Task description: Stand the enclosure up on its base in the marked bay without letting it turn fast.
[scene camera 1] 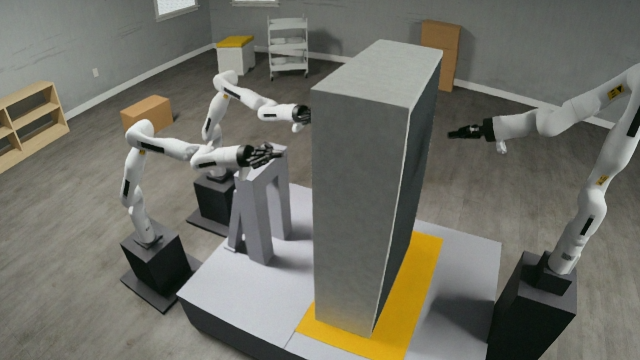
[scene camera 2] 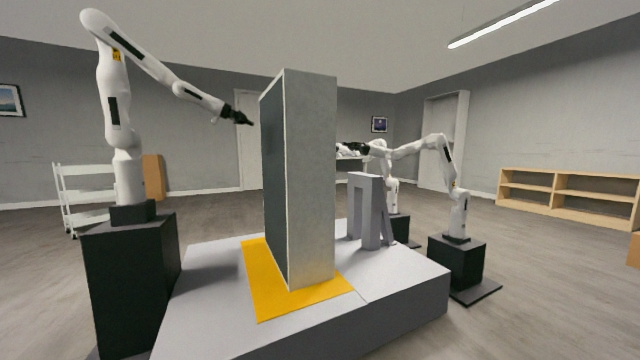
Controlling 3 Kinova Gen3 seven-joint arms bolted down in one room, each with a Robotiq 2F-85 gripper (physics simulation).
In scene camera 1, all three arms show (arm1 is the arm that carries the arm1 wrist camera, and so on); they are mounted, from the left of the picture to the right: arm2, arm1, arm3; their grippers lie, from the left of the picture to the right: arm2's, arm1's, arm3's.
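The tall grey enclosure [scene camera 1: 360, 200] [scene camera 2: 311, 180] stands upright on the yellow marked bay [scene camera 1: 410, 285] [scene camera 2: 265, 290]; one side is a dark panel. Arm3's gripper [scene camera 1: 454, 134] is shut and empty, a little off the dark panel side. In scene camera 2, the left arm's gripper [scene camera 2: 249, 122] also shows apart from the panel. Arm2's gripper [scene camera 1: 277, 151] is left of the enclosure near the grey stand's top, apart from the enclosure; its opening is unclear. Arm1's gripper is farther back, its fingertips hidden by the enclosure.
The grey legged stand [scene camera 1: 257, 220] [scene camera 2: 371, 215] is on the low platform [scene camera 1: 260, 295] [scene camera 2: 400, 280], left of the enclosure in scene camera 1. Black pedestals [scene camera 1: 157, 265] [scene camera 1: 532, 300] carry arms beside the platform. A white cart [scene camera 1: 288, 46] and cartons [scene camera 1: 147, 112] [scene camera 1: 450, 65] are farther off.
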